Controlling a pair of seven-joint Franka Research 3 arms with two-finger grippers.
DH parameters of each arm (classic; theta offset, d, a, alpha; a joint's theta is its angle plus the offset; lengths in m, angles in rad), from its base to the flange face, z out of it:
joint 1: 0 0.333 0 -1.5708
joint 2: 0 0 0 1.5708
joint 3: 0 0.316 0.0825 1.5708
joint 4: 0 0 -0.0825 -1.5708
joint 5: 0 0.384 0 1.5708
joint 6: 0 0 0.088 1.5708
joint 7: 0 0.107 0 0
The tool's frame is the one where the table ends.
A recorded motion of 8 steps. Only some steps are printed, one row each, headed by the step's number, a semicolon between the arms.
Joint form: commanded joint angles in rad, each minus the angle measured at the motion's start. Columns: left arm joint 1, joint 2, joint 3, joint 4, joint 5, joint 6, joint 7; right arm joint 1, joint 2, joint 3, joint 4, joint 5, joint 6, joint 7.
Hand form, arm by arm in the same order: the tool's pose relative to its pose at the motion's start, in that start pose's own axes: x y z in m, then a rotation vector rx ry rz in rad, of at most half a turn. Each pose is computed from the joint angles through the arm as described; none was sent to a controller.
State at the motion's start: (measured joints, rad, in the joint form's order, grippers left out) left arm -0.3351 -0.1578 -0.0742 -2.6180 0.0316 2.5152 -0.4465; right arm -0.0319 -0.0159 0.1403 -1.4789 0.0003 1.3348 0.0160
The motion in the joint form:
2: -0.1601 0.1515 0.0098 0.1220 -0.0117 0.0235 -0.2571; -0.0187 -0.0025 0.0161 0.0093 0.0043 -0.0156 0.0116
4: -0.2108 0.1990 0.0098 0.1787 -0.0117 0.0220 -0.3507; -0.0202 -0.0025 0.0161 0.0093 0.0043 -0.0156 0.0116
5: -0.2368 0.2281 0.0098 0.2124 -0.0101 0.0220 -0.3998; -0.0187 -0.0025 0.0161 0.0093 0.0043 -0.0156 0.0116
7: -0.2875 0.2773 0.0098 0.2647 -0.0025 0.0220 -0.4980; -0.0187 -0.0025 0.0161 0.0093 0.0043 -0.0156 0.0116
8: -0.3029 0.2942 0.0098 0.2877 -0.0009 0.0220 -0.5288; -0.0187 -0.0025 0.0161 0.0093 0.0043 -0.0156 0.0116
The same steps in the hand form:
2: 0.0019 0.0796 0.0176 -0.0210 -0.0160 -0.1158; -0.0032 0.0007 -0.0039 0.0038 -0.0040 0.0132
4: 0.0030 0.1100 0.0181 -0.0303 -0.0136 -0.1592; -0.0032 0.0014 -0.0039 0.0040 -0.0040 0.0147
5: 0.0038 0.1268 0.0192 -0.0353 -0.0119 -0.1814; -0.0032 0.0007 -0.0039 0.0038 -0.0040 0.0132
7: 0.0000 0.1571 0.0230 -0.0391 -0.0114 -0.2233; -0.0032 0.0007 -0.0039 0.0038 -0.0040 0.0132
8: 0.0004 0.1679 0.0226 -0.0445 -0.0083 -0.2378; -0.0032 0.0007 -0.0039 0.0038 -0.0040 0.0132

